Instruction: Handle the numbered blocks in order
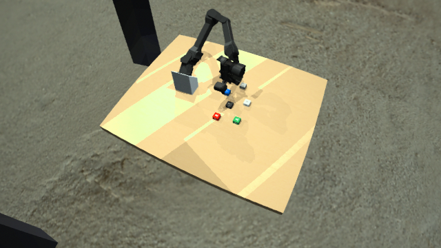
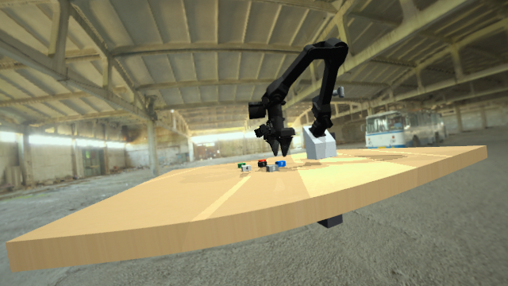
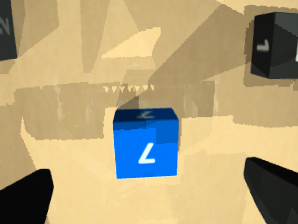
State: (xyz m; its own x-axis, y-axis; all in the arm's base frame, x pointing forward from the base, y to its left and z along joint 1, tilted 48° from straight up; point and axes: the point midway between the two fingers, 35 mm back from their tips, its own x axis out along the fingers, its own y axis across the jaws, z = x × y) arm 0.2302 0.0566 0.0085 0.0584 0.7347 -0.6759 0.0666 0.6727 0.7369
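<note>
Right now my gripper tip is 30 mm above the blue block. The rest, counted from my gripper tip: black block: 80 mm to the right, 50 mm ahead, 30 mm below; grey block: 80 mm to the left, 70 mm ahead, 30 mm below; white block: 130 mm ahead, 30 mm to the right, 30 mm below.
</note>
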